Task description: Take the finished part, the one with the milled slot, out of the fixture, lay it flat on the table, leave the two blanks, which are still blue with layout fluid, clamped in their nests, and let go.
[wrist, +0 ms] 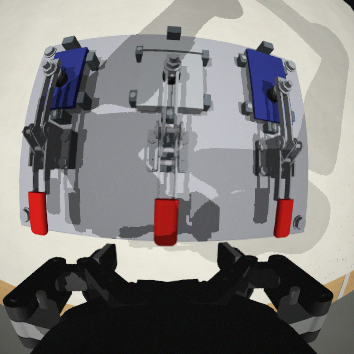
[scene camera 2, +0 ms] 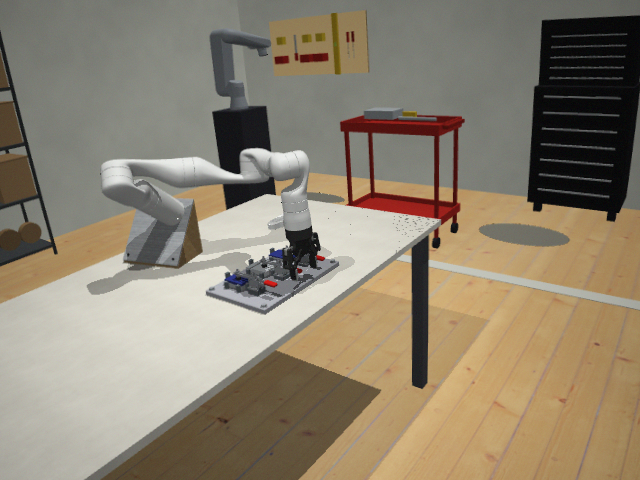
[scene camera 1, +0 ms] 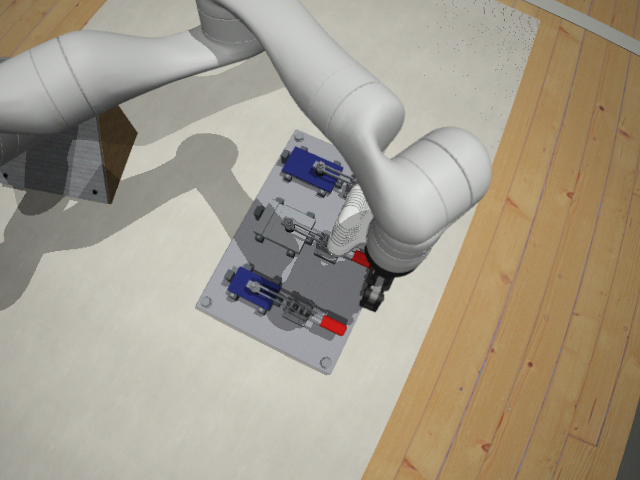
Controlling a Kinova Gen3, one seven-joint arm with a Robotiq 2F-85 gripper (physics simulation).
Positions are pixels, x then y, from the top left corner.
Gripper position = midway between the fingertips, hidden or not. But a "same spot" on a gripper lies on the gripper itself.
my gripper: wrist 166,255; scene camera 2; scene camera 1
same spot on my gripper: (scene camera 1: 370,281) = (scene camera 2: 292,257)
